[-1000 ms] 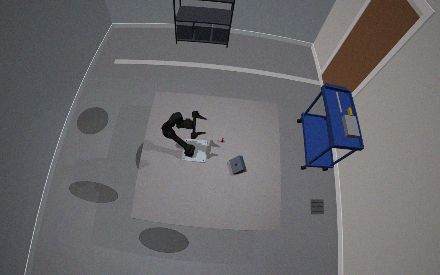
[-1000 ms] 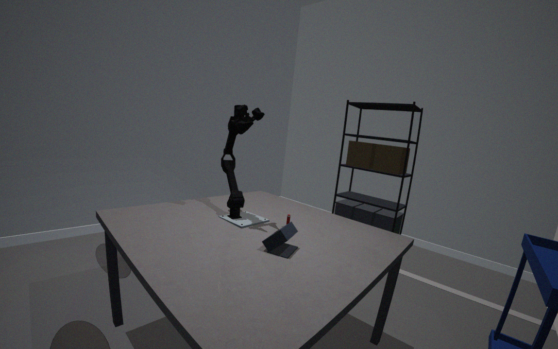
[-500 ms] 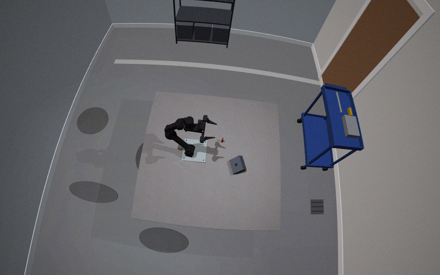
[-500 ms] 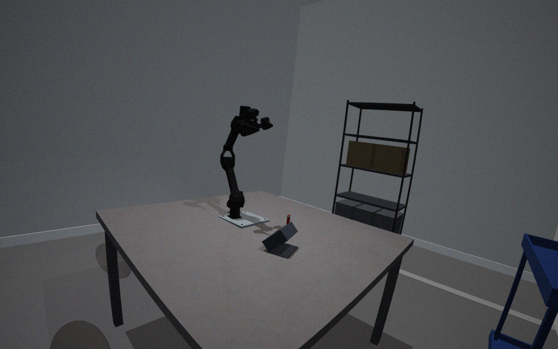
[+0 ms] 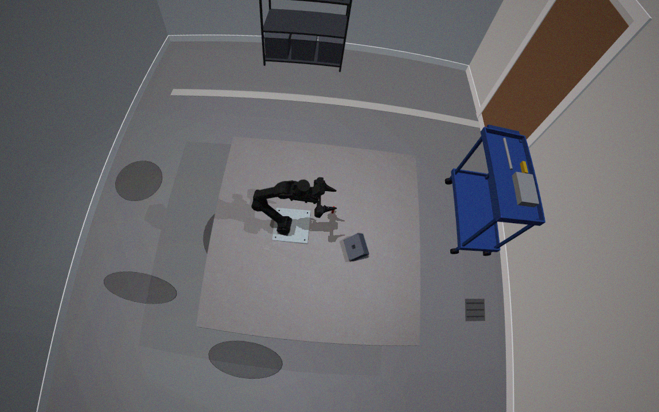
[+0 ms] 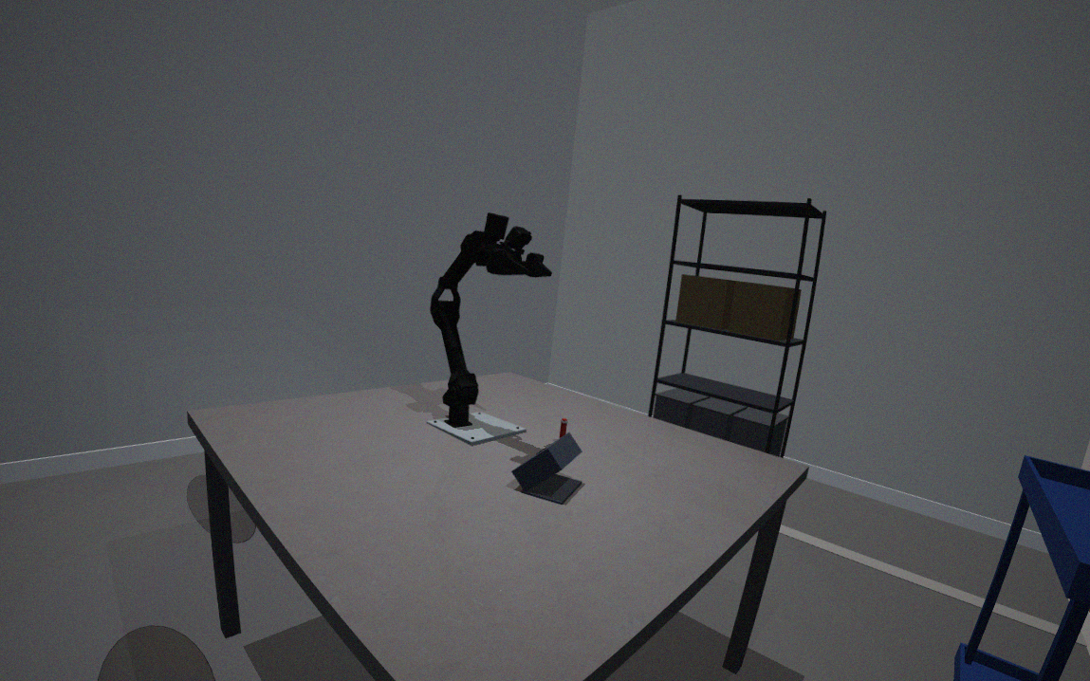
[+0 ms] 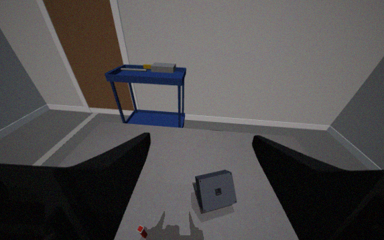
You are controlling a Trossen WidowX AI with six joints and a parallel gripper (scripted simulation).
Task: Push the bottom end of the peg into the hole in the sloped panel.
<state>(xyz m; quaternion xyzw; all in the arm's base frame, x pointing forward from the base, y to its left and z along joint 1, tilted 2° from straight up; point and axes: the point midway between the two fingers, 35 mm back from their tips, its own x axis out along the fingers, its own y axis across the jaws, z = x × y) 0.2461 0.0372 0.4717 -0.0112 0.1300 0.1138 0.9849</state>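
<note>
My gripper tip is now 420 mm above the red square peg and 140 mm to the right of it. From my gripper tip the other things lie so: sloped grey panel: 420 mm below, 180 mm ahead, 60 mm to the right.
</note>
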